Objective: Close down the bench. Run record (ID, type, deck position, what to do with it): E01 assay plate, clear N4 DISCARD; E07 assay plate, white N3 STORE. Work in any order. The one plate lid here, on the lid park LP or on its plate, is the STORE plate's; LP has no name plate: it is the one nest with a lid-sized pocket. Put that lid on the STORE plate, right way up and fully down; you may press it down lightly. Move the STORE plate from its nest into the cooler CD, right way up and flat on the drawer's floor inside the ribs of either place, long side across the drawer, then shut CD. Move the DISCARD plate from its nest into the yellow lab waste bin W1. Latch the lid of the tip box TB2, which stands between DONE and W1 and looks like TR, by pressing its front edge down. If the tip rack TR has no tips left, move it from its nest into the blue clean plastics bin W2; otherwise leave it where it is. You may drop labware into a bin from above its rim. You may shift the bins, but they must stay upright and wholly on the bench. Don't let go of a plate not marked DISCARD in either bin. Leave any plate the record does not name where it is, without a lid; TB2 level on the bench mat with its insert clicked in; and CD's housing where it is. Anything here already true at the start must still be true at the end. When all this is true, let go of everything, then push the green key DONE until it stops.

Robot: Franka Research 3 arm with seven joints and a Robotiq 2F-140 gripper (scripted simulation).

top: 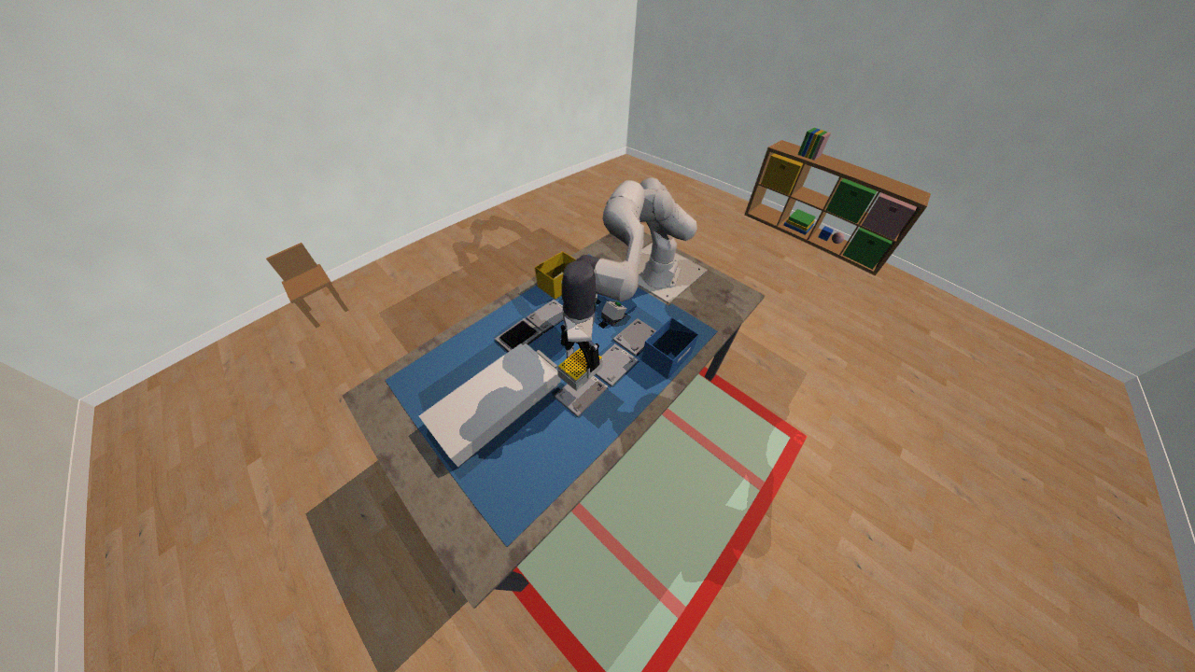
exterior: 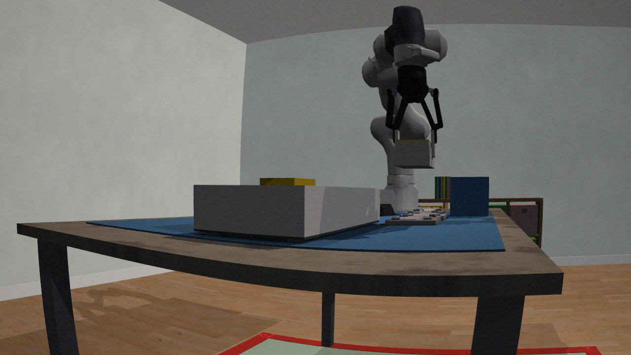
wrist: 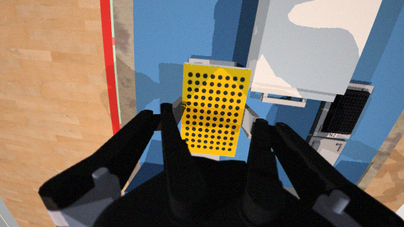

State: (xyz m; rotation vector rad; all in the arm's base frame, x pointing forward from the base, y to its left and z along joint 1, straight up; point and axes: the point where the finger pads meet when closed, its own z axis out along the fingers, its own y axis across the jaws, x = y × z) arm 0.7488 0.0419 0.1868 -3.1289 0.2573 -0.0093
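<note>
The tip rack TR lies 1 cm below my hand and 1 cm behind it. Also, from my hand: nest N3: 18 cm below, 17 cm behind, 4 cm to the left; plate lid: 20 cm to the right, 16 cm below, 7 cm ahead; white plate: 20 cm to the right, 16 cm below, 7 cm ahead.
</note>
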